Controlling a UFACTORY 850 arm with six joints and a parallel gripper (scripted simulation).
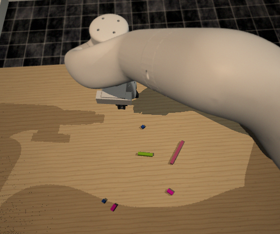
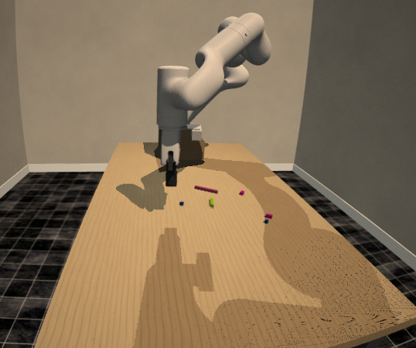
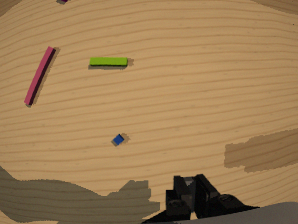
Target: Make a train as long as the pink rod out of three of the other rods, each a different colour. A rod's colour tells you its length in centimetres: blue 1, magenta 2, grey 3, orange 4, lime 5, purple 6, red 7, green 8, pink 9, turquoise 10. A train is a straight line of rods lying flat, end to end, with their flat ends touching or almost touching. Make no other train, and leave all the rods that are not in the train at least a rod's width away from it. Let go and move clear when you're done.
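The lime rod is 5 cm behind my hand, 15 cm to the left of it and 12 cm below it. Also, from my hand: pink rod (16 cm behind, 16 cm to the left, 12 cm below); grey rod (2 cm below).
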